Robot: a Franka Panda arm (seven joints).
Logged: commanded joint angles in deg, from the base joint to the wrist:
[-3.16, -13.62, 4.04, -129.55, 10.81, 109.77, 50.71]
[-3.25, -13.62, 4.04, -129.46, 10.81, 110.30, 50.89]
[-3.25, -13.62, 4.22, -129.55, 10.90, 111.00, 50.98]
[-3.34, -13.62, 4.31, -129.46, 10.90, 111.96, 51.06]
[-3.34, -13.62, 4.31, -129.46, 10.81, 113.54, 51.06]
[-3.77, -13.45, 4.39, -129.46, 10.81, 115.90, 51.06]
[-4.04, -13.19, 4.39, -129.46, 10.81, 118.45, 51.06]
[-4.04, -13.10, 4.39, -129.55, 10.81, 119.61, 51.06]
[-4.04, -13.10, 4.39, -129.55, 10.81, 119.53, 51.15]
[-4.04, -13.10, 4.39, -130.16, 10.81, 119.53, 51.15]
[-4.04, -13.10, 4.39, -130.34, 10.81, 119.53, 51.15]
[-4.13, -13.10, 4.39, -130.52, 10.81, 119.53, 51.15]
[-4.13, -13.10, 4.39, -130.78, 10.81, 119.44, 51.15]
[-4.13, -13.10, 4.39, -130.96, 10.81, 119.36, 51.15]
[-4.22, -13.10, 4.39, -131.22, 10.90, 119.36, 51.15]
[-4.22, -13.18, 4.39, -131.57, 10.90, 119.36, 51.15]
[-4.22, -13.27, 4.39, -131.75, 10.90, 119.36, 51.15]
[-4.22, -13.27, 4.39, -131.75, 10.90, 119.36, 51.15]
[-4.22, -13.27, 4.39, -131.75, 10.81, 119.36, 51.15]
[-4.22, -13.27, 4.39, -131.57, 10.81, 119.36, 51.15]
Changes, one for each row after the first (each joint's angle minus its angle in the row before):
[-0.09, 0.00, 0.00, 0.09, 0.00, 0.53, 0.18]
[0.00, 0.00, 0.18, -0.09, 0.09, 0.70, 0.09]
[-0.09, 0.00, 0.09, 0.09, 0.00, 0.96, 0.08]
[0.00, 0.00, 0.00, 0.00, -0.09, 1.58, 0.00]
[-0.43, 0.17, 0.08, 0.00, 0.00, 2.36, 0.00]
[-0.27, 0.26, 0.00, 0.00, 0.00, 2.55, 0.00]
[0.00, 0.09, 0.00, -0.09, 0.00, 1.16, 0.00]
[0.00, 0.00, 0.00, 0.00, 0.00, -0.08, 0.09]
[0.00, 0.00, 0.00, -0.61, 0.00, 0.00, 0.00]
[0.00, 0.00, 0.00, -0.18, 0.00, 0.00, 0.00]
[-0.09, 0.00, 0.00, -0.18, 0.00, 0.00, 0.00]
[0.00, 0.00, 0.00, -0.26, 0.00, -0.09, 0.00]
[0.00, 0.00, 0.00, -0.18, 0.00, -0.08, 0.00]
[-0.09, 0.00, 0.00, -0.26, 0.09, 0.00, 0.00]
[0.00, -0.08, 0.00, -0.35, 0.00, 0.00, 0.00]
[0.00, -0.09, 0.00, -0.18, 0.00, 0.00, 0.00]
[0.00, 0.00, 0.00, 0.00, 0.00, 0.00, 0.00]
[0.00, 0.00, 0.00, 0.00, -0.09, 0.00, 0.00]
[0.00, 0.00, 0.00, 0.18, 0.00, 0.00, 0.00]

